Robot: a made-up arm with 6 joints.
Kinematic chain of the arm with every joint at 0, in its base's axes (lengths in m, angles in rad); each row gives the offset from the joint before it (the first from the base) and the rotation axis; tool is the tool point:
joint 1: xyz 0 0 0.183 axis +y
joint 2: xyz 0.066 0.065 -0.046 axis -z
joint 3: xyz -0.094 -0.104 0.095 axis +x
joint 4: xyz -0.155 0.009 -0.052 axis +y
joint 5: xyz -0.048 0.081 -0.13 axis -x
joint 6: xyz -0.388 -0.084 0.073 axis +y
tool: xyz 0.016 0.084 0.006
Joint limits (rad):
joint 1: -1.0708..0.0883
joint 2: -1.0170..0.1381
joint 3: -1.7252..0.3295
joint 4: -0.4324..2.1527
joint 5: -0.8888..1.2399
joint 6: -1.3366..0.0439
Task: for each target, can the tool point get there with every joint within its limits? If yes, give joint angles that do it. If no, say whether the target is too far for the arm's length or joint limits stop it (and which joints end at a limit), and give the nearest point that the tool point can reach.
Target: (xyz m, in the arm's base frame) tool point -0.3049 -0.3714 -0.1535
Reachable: yes | joints -0.4741 -0.7619 -0.1137 -0.1773 0.7638 -0.5814
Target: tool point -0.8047 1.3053 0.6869
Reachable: no: too far | nearest point -0.3907 0.3718 0.3757 | short by 1.068 m
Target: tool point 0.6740 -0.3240 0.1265
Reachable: no: joint limits stop it (at a limit: joint 1, joint 2, joint 4, joint 5, joint 6) | nearest point 0.2333 -0.5614 0.0147 | short by 0.513 m
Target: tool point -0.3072 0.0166 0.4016
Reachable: yes | joints -0.2664 -0.8396 -0.6497 1.6991 0.0104 -0.4060
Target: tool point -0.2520 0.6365 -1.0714
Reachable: no: too far | nearest point -0.1541 0.2670 -0.3888 | short by 0.782 m
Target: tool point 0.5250 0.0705 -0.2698
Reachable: no: joint limits stop it (at a limit: joint 1, joint 2, joint 3, joint 5) | nearest point 0.0649 0.0949 -0.0773 | short by 0.499 m
